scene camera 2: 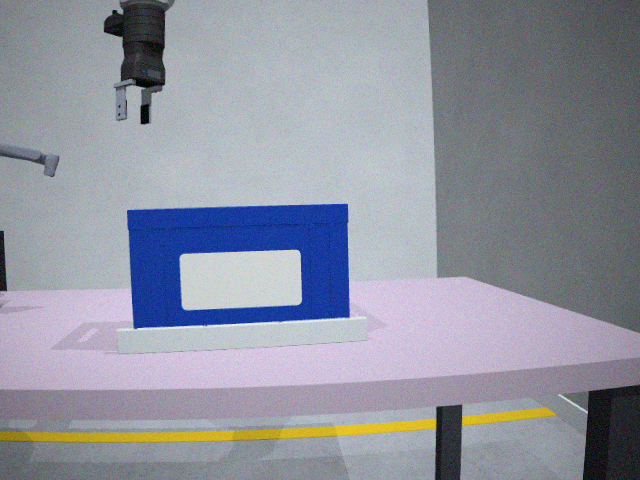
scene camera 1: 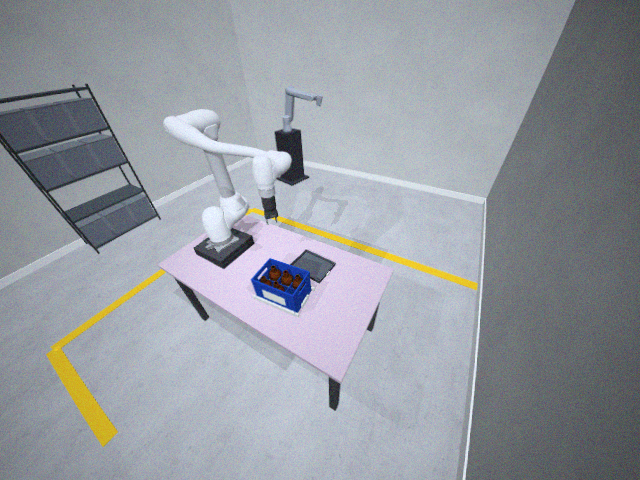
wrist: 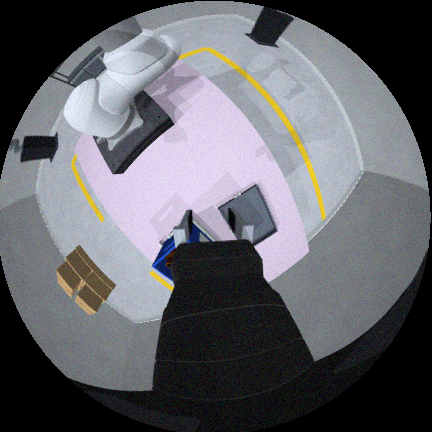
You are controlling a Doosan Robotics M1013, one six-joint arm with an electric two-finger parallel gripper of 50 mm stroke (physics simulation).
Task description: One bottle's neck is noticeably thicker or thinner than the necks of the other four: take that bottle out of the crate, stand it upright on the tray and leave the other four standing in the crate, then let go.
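Note:
A blue crate stands on a white base on the table. Several brown bottles stand inside it; their necks are too small in scene camera 1 to compare, the crate wall hides them in scene camera 2, and the gripper body hides most of them in the wrist view. The dark grey tray lies flat on the table beside the crate, with no bottle on it. My gripper is open and empty, pointing down, high above the table and above crate height.
The pink table carries the arm's black base plate at one end. A white strip runs along the crate's foot. A second small arm on a black pedestal and a shelf rack stand beyond the table.

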